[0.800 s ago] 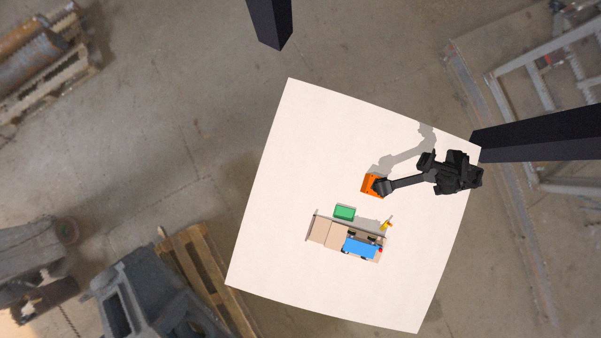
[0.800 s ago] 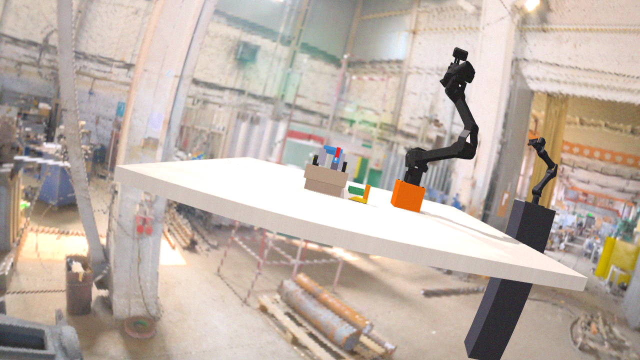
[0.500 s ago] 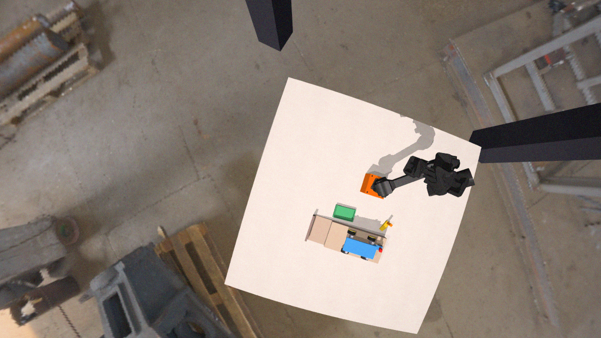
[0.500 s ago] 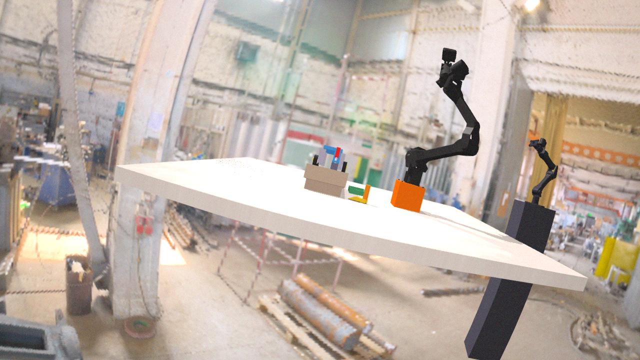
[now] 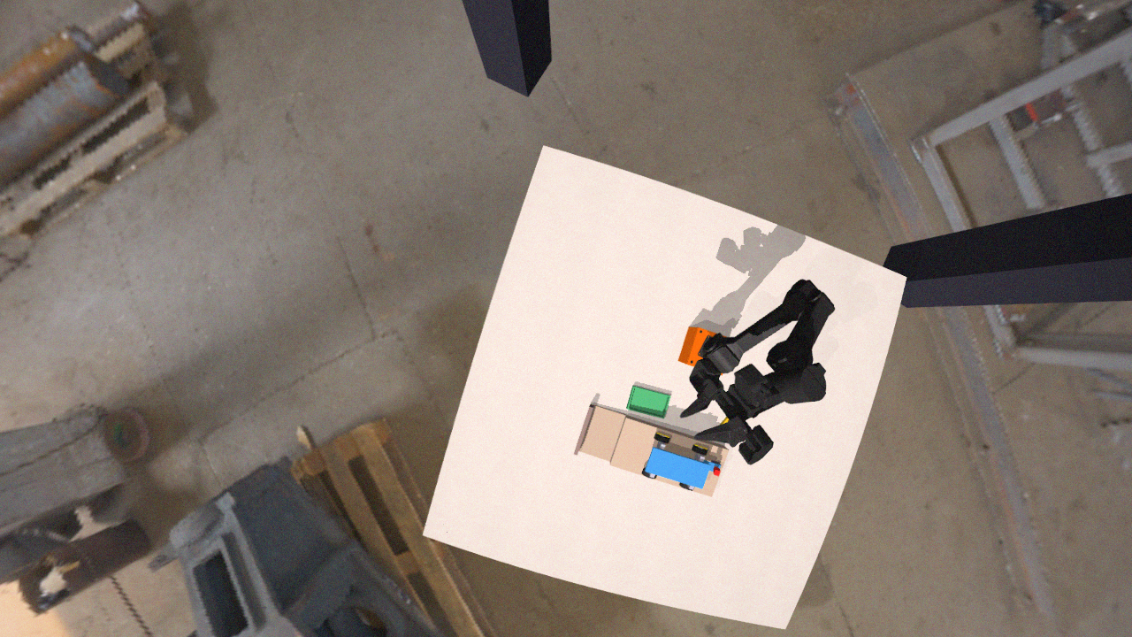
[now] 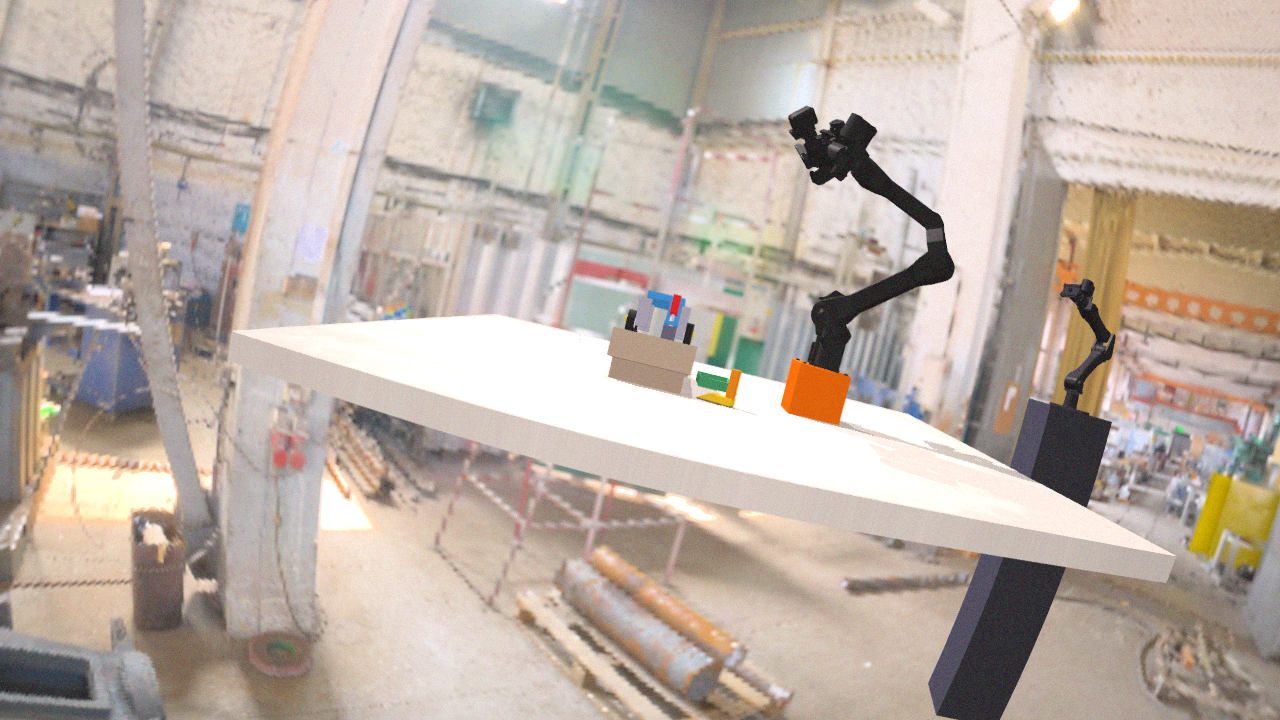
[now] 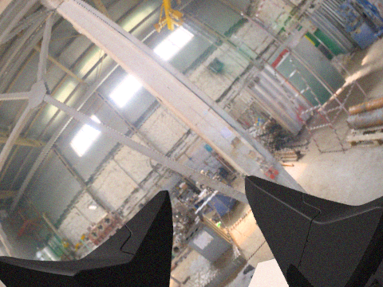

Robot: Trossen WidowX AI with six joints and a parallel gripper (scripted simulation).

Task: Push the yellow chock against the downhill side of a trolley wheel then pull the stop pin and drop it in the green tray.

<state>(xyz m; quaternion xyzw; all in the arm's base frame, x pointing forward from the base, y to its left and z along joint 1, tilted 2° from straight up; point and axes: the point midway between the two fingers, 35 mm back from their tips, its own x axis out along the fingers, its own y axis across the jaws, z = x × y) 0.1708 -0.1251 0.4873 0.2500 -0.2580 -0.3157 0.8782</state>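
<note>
Now: the yellow chock 580 mm below my gripper tip, 340 mm to the left of it and 10 mm behind it. The rest, counted from my gripper tip: red-headed stop pin 470 mm below, 330 mm to the left, 110 mm ahead; ramp block 560 mm below, 210 mm to the left, 150 mm ahead; blue trolley 490 mm below, 220 mm to the left, 150 mm ahead.
</note>
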